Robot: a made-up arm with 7 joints. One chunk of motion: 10 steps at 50 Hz.
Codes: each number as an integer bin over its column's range. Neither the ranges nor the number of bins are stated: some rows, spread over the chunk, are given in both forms.
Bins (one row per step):
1: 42 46 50 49 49 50
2: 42 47 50 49 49 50
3: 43 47 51 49 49 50
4: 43 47 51 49 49 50
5: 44 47 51 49 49 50
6: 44 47 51 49 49 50
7: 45 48 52 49 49 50
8: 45 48 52 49 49 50
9: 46 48 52 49 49 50
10: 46 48 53 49 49 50
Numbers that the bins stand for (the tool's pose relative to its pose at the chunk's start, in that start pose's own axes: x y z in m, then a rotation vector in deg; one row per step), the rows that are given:
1: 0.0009 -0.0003 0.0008 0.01 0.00 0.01
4: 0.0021 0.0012 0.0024 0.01 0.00 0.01
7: 0.0045 0.0027 0.0040 0.01 0.00 0.01
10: 0.0058 0.0027 0.0057 0.01 0.00 0.01
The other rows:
2: 0.0009 0.0012 0.0008 0.01 0.00 0.01
3: 0.0021 0.0012 0.0024 0.01 0.00 0.01
5: 0.0033 0.0012 0.0024 0.01 0.00 0.01
6: 0.0033 0.0012 0.0024 0.01 0.00 0.01
8: 0.0045 0.0027 0.0040 0.01 0.00 0.01
9: 0.0058 0.0027 0.0040 0.01 0.00 0.01

